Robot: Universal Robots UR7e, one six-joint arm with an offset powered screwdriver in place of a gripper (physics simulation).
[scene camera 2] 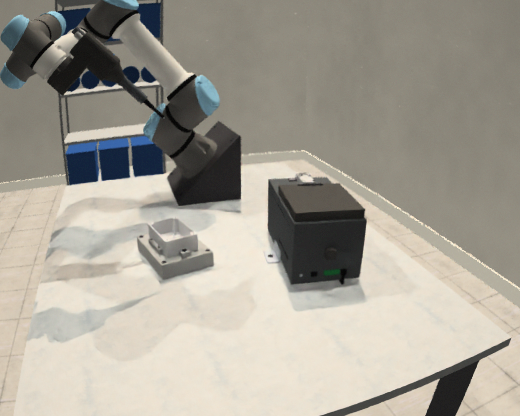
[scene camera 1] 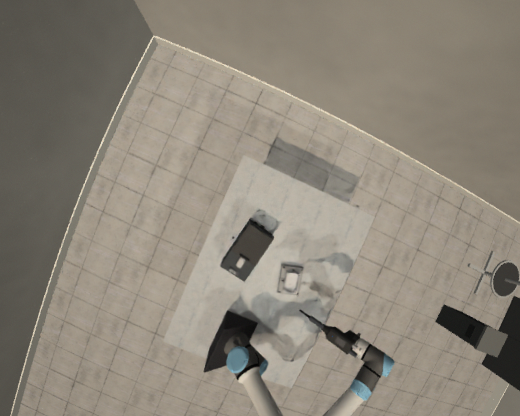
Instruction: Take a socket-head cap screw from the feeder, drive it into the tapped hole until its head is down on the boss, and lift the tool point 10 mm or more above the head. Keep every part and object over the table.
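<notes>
The screwdriver [scene camera 1: 300, 310] [scene camera 2: 163, 117] is the arm's tool. Its thin dark bit points obliquely down, high above the table and well apart from the feeder and the workpiece. Whether a screw sits at its tip is too small to tell. The black box-shaped feeder [scene camera 1: 253, 241] [scene camera 2: 327, 242] stands on the table [scene camera 1: 200, 300] [scene camera 2: 300, 360], with a small light fitting [scene camera 2: 304, 177] at its far end in scene camera 2. A light grey open box-shaped part [scene camera 1: 291, 281] [scene camera 2: 181, 245] sits on a grey base block [scene camera 2: 167, 268]. The tapped hole and any screw in it cannot be made out.
The arm's black wedge-shaped mount [scene camera 1: 220, 340] [scene camera 2: 225, 170] stands at the table's far end in scene camera 2. A shelf rack [scene camera 2: 64, 120] with blue bins [scene camera 2: 114, 161] stands behind the arm. A round-topped stand [scene camera 1: 505, 278] is off the table at the right in scene camera 1.
</notes>
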